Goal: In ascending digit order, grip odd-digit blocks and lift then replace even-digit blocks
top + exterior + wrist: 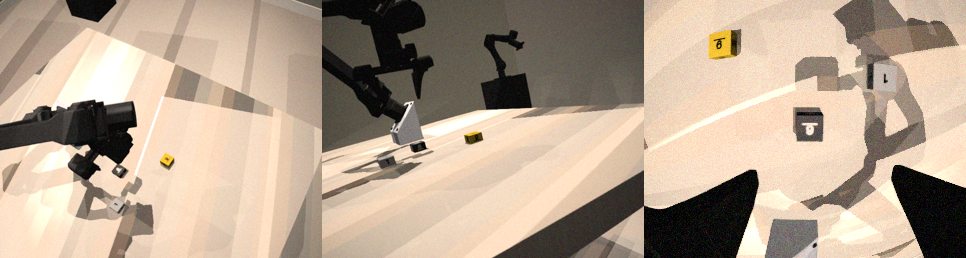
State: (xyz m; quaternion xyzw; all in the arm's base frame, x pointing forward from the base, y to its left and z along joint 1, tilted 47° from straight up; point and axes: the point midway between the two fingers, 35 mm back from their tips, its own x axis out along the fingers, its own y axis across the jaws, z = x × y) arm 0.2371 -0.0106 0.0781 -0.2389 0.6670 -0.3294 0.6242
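Right now my gripper tip is 50 mm short of the white block, 90 mm to the left of it and 120 mm above it. Round my gripper tip: dark block 10 mm to the left, 120 mm below; then yellow block 120 mm ahead, 110 mm to the left, 120 mm below.
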